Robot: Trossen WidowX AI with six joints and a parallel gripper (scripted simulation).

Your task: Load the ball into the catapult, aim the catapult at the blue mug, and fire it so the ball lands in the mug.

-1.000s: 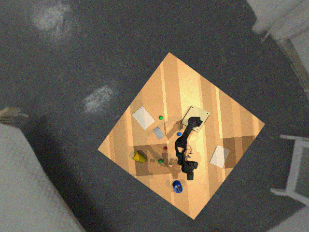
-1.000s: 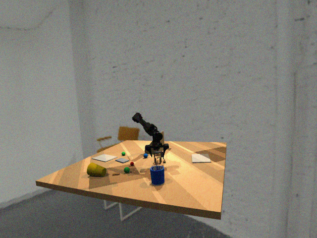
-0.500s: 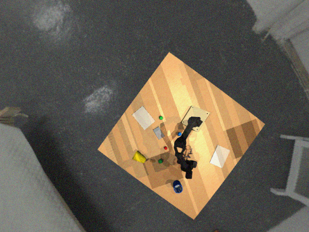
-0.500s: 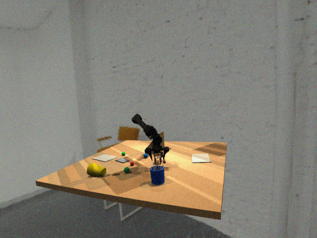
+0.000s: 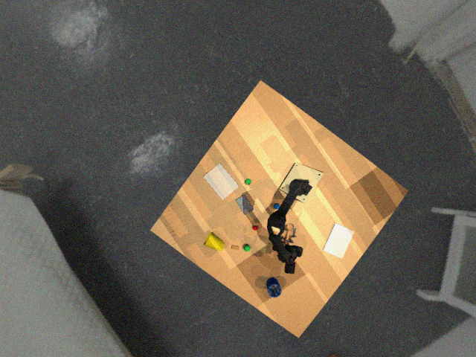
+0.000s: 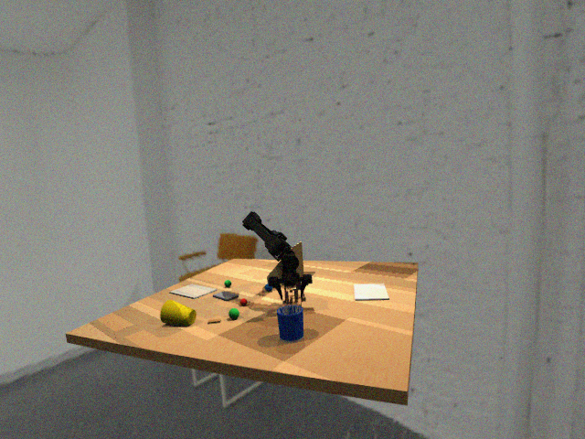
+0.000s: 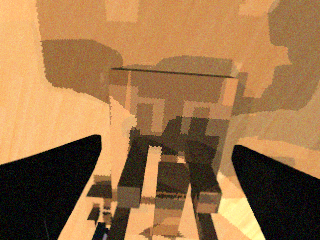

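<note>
The red ball lies 22 cm to the right of my gripper tip, 3 cm ahead of it and 2 cm below it. Round my gripper tip: blue ball 19 cm to the right, 18 cm behind, 1 cm below; then blue mug 28 cm ahead, 10 cm to the left; then catapult 6 cm behind, 2 cm to the right, 2 cm above.
</note>
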